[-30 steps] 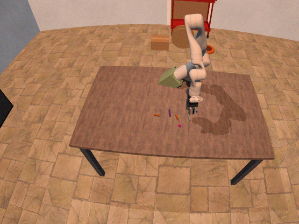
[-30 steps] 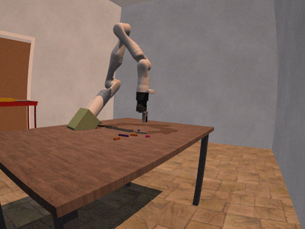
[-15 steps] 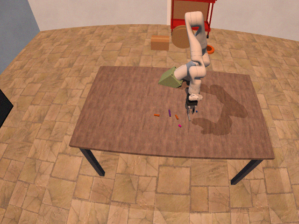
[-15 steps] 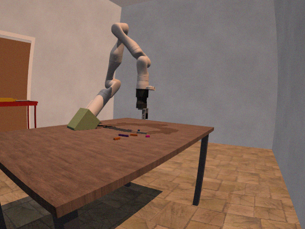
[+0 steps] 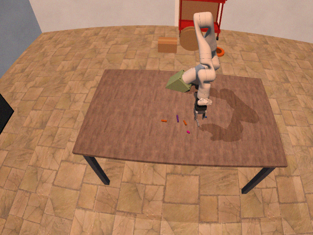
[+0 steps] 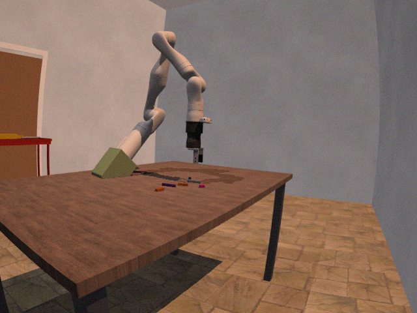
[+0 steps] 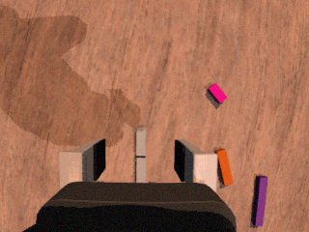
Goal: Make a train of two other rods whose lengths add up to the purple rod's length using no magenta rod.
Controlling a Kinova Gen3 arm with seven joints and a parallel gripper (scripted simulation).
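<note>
Now: the blue rod 100 mm below my hand, 80 mm behind it and 60 mm to the left of it. The rest, counted from my hand: magenta rod (100 mm below, 70 mm to the right, 70 mm ahead); then purple rod (150 mm to the right, 100 mm below, 50 mm behind); then orange rod (250 mm to the right, 100 mm below, 20 mm behind).
</note>
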